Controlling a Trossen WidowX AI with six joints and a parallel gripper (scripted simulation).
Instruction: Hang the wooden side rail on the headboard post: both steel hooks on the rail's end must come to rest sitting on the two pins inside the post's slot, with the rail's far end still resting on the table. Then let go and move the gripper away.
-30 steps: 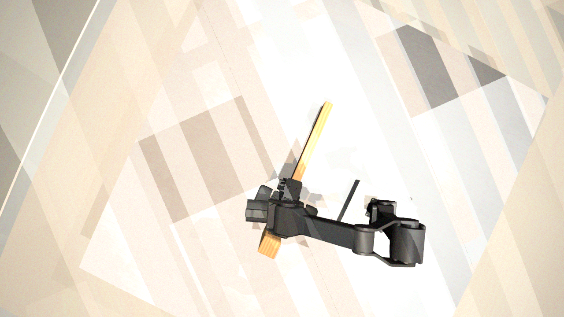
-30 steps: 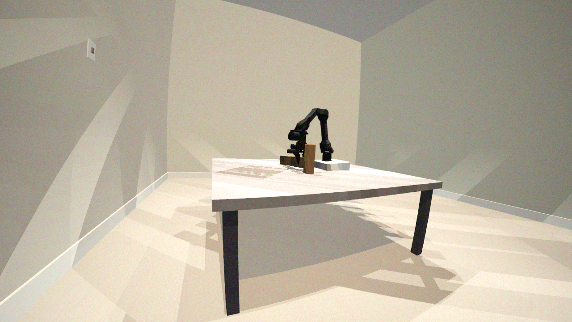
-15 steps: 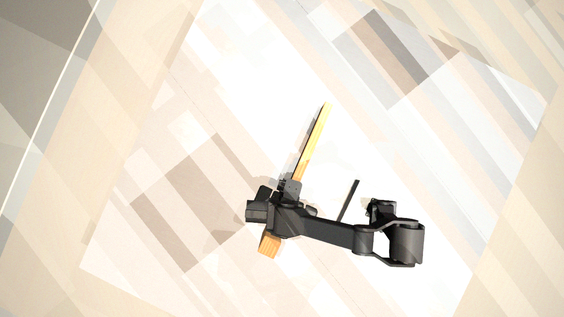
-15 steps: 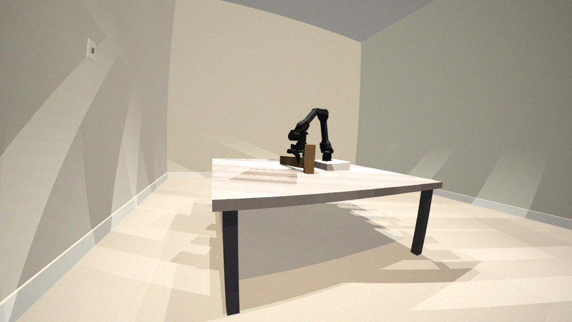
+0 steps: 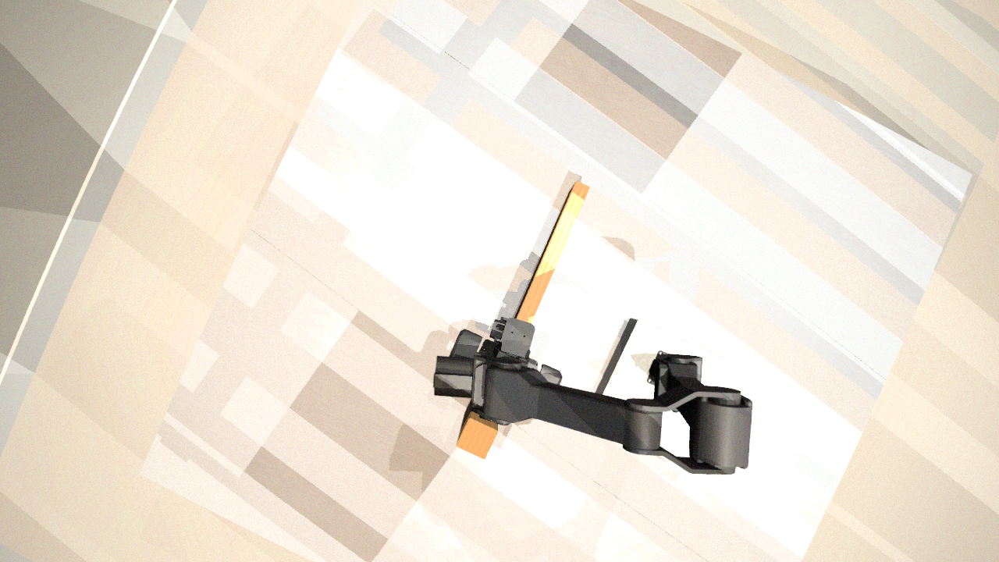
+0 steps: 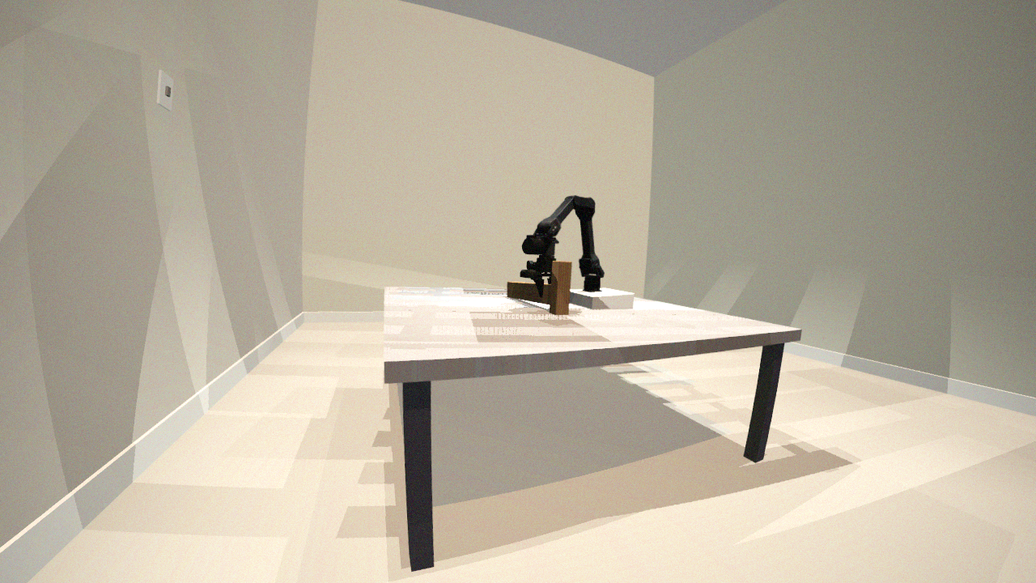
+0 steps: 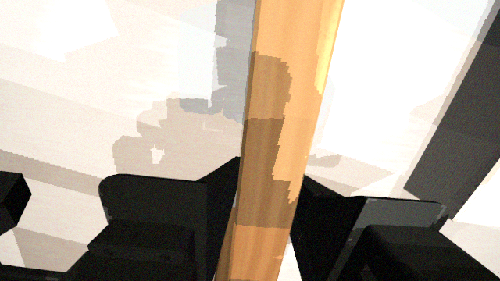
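Right now the headboard post is 110 mm to the left of my gripper tip and 40 mm above it.
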